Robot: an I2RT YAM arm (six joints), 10 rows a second.
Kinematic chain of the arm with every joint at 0, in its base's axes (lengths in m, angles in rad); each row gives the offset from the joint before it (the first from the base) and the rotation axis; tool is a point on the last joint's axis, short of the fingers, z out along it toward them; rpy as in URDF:
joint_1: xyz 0 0 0.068 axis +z
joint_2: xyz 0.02 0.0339 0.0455 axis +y
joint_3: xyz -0.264 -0.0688 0 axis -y
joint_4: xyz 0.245 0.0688 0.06 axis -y
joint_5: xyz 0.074 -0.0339 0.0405 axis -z
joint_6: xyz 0.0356 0 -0.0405 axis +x
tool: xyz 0 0 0 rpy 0 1.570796 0
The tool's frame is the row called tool.
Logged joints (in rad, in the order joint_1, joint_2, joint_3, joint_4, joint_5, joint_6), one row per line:
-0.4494 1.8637 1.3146 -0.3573 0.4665 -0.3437
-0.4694 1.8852 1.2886 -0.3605 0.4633 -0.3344
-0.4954 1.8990 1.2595 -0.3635 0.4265 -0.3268
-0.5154 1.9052 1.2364 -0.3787 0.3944 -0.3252
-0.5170 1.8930 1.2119 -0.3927 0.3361 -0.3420
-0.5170 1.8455 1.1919 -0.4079 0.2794 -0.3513
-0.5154 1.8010 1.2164 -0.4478 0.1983 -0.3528
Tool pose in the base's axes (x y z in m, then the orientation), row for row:
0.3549 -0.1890 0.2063 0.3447 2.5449 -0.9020
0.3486 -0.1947 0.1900 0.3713 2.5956 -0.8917
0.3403 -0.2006 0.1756 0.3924 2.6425 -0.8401
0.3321 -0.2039 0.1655 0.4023 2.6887 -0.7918
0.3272 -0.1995 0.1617 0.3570 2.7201 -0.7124
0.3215 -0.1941 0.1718 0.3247 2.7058 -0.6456
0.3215 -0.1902 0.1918 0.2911 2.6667 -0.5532
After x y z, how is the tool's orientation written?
As a rotation vector, in radians.
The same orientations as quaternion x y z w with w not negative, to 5 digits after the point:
0.12386 0.91445 -0.32411 0.20829
0.13175 0.92104 -0.31642 0.18497
0.13809 0.92990 -0.29563 0.16974
0.14037 0.93815 -0.27628 0.15438
0.12447 0.94837 -0.24838 0.15299
0.11426 0.95213 -0.22718 0.16965
0.10413 0.95395 -0.19789 0.19995

